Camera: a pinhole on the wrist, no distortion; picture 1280 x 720 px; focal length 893.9 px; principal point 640.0 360.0 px. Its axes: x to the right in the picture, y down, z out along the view. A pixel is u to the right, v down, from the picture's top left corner.
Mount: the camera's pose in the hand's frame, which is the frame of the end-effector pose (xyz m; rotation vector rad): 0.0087 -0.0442 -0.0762 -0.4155 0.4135 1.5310
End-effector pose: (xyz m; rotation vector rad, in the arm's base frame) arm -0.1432 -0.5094 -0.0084 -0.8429 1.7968 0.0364
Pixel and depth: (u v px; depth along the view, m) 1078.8 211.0 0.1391
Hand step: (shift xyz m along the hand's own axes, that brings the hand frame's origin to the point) 0.0317 0.0849 0.0095
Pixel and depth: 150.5 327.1 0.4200
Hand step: 0.0236 -0.0309 0.4025
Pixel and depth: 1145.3 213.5 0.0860
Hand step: 0.0227 0.0412 -0.0265
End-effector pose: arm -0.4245 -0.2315 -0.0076 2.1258 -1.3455 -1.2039
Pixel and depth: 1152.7 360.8 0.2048
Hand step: 0.0083 0.1605 0.0414
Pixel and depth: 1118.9 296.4 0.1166
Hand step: 0.0169 0.0686 -0.0070
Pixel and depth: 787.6 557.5 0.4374
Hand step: -0.0885 0.2388 0.2649
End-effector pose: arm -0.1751 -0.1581 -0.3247 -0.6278 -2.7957 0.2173
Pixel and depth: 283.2 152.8 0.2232
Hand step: 0.0601 -0.0085 0.1615
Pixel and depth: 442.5 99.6 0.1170
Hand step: 0.0426 -0.0075 0.0379
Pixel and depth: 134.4 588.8 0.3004
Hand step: -0.0686 -0.0394 0.2688
